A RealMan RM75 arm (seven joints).
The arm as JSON. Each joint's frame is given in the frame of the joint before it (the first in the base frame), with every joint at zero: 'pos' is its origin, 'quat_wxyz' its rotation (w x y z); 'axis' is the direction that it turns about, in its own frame. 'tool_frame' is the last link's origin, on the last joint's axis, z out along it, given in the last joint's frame.
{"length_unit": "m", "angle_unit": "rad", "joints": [
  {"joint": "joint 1", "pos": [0.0, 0.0, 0.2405], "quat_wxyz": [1.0, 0.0, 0.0, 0.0], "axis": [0.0, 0.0, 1.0]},
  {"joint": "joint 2", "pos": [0.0, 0.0, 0.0], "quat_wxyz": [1.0, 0.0, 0.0, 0.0], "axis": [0.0, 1.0, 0.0]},
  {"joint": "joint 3", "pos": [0.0, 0.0, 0.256], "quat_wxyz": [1.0, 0.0, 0.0, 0.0], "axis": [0.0, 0.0, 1.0]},
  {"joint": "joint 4", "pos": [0.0, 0.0, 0.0], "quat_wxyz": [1.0, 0.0, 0.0, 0.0], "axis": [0.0, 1.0, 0.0]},
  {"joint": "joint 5", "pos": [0.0, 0.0, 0.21], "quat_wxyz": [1.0, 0.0, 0.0, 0.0], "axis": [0.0, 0.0, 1.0]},
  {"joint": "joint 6", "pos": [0.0, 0.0, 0.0], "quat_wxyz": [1.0, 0.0, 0.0, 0.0], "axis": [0.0, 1.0, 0.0]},
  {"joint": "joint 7", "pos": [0.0, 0.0, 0.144], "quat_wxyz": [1.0, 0.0, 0.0, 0.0], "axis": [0.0, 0.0, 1.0]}
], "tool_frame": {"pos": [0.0, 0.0, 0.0], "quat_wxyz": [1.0, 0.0, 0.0, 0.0]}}
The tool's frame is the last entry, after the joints.
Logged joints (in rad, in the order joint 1, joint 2, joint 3, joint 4, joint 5, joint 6, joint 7), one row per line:
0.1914, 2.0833, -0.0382, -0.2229, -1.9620, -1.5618, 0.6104
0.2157, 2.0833, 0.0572, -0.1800, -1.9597, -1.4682, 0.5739
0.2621, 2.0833, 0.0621, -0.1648, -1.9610, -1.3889, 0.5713
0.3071, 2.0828, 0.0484, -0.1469, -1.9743, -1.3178, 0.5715
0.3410, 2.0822, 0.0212, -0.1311, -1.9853, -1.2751, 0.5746
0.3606, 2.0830, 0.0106, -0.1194, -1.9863, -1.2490, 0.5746
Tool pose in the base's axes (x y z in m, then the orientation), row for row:
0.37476, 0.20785, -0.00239, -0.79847, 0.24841, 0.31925, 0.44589
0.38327, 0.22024, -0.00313, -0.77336, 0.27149, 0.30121, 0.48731
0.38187, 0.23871, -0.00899, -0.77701, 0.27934, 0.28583, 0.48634
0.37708, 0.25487, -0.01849, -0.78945, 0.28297, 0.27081, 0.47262
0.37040, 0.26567, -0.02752, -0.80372, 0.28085, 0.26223, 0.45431
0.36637, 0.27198, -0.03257, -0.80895, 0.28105, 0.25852, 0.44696
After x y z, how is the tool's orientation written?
As a quaternion, x y z w.
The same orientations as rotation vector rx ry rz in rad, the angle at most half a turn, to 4 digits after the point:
-1.9779, 0.6153, 0.7908
-1.8807, 0.6602, 0.7325
-1.8904, 0.6796, 0.6954
-1.9323, 0.6926, 0.6629
-1.9834, 0.6931, 0.6471
-2.0029, 0.6959, 0.6401

